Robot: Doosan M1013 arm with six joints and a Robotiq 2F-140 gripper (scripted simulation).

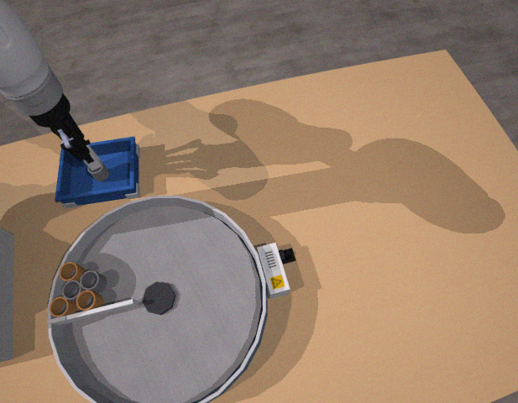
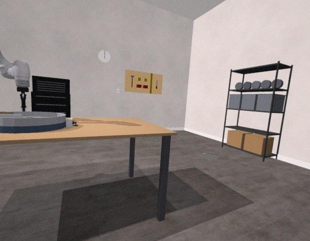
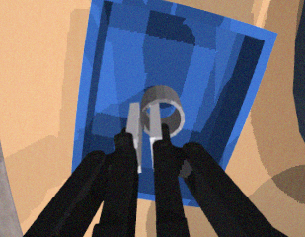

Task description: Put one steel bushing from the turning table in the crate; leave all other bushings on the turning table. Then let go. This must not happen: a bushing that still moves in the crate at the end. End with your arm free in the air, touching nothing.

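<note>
My gripper is now 1 cm to the left of the blue crate and 5 cm above it. Round my hand: turning table (14 cm ahead, 35 cm to the right, 2 cm below).
</note>
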